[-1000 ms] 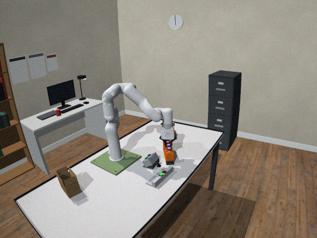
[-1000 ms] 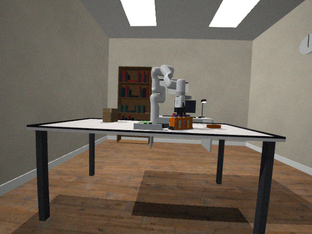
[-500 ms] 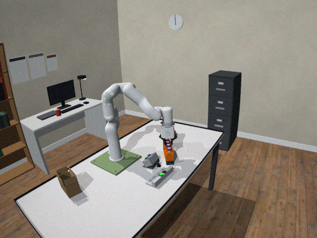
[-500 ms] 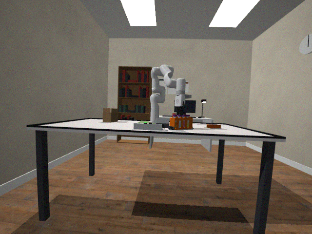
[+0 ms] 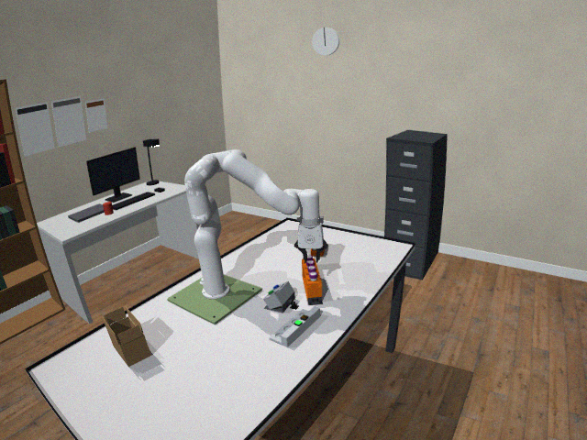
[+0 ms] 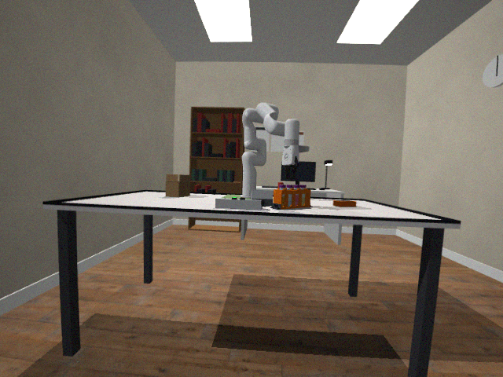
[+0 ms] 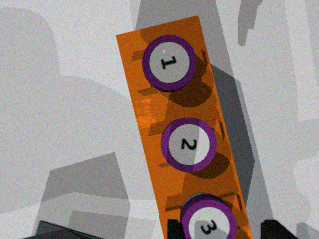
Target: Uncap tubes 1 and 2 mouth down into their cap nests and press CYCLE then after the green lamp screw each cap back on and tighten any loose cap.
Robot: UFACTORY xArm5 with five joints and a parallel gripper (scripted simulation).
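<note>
Right now my hand is 30 mm short of the cap 4, 40 mm to the left of it and 60 mm above it. The rest, counted from my hand: purple cap marked 2: 30 mm behind, 40 mm to the left, 60 mm below; purple cap marked 1: 60 mm behind, 80 mm to the left, 60 mm below; blue cycle key: 100 mm behind, 120 mm to the right, 100 mm below.
</note>
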